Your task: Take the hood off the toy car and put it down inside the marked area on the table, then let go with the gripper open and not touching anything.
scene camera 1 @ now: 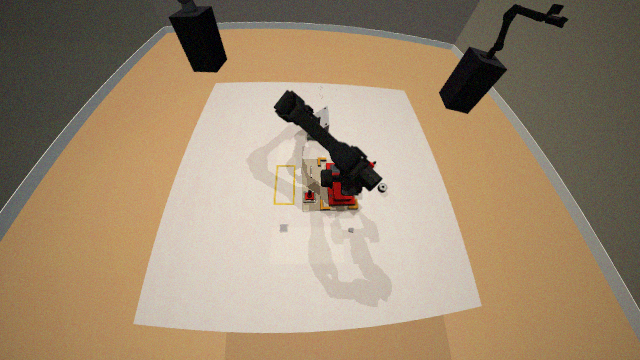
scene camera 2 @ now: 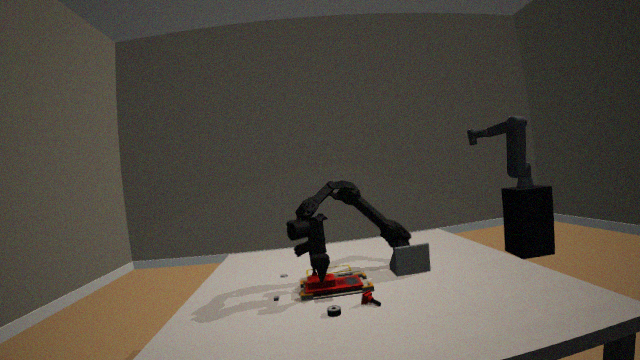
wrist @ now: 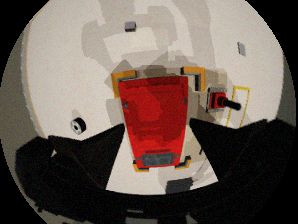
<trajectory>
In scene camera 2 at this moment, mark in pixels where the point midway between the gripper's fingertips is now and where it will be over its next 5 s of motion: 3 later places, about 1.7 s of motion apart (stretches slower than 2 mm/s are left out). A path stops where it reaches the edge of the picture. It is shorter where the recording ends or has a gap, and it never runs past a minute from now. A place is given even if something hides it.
My gripper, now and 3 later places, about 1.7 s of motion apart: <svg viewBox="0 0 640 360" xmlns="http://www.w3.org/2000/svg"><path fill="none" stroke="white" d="M320 277L321 279L318 260L326 247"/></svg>
</trajectory>
